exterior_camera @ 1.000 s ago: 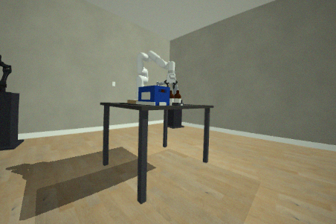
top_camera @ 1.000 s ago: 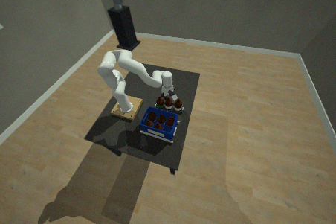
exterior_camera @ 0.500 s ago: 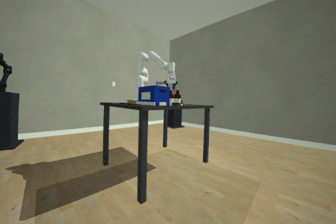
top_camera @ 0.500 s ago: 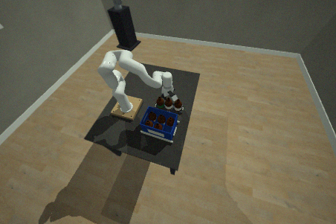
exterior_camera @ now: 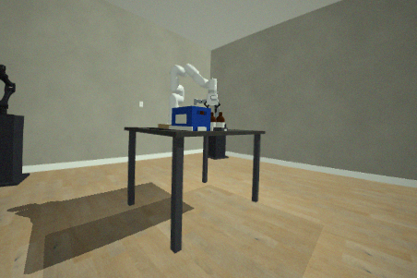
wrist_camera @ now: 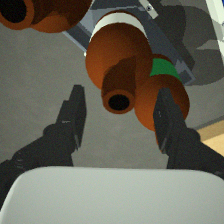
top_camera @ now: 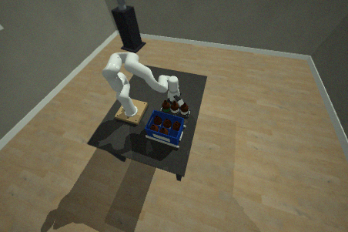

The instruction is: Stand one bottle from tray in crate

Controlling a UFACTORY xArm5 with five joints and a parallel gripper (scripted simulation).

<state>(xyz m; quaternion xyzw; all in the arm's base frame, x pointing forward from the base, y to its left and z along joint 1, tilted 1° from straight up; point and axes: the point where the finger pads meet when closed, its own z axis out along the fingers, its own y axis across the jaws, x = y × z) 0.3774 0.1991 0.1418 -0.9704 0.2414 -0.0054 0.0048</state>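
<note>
The tray is 160 mm below my hand. The rest, counted from my hand: blue crate: 30 mm ahead, 230 mm to the right, 90 mm below.
</note>
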